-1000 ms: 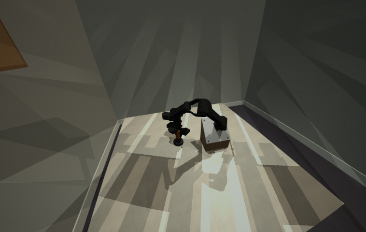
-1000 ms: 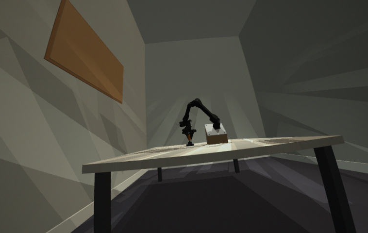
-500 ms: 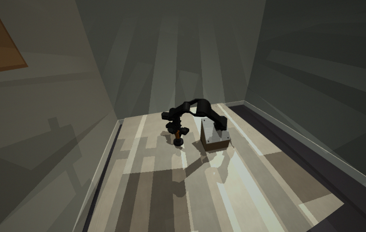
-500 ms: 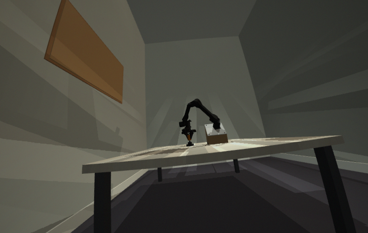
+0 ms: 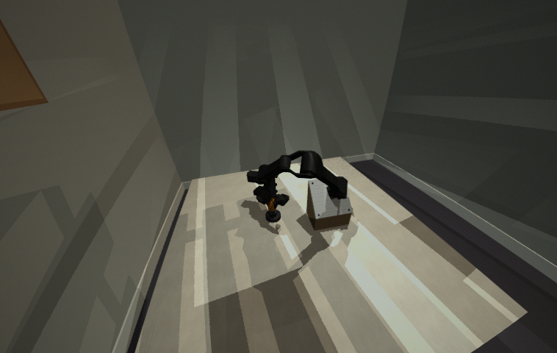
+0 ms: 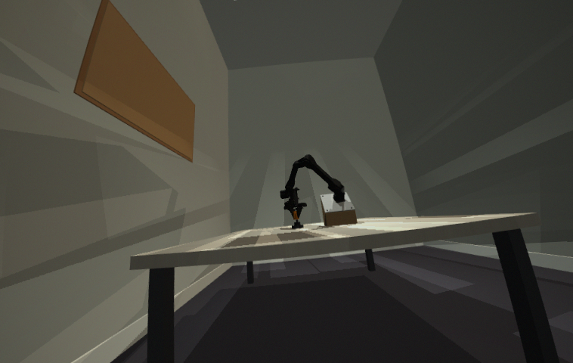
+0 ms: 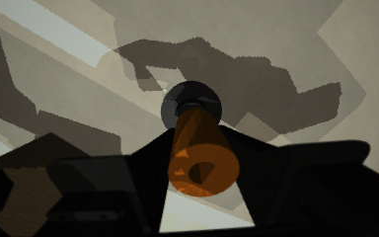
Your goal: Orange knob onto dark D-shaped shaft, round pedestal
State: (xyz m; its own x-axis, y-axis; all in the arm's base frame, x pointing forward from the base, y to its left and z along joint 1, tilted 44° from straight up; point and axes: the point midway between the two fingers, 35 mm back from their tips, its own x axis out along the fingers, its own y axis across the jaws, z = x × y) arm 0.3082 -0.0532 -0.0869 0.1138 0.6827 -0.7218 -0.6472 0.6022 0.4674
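Now: the dark round pedestal 4 cm below my gripper tip. From my gripper tip the other things lie so: orange knob 2 cm above.
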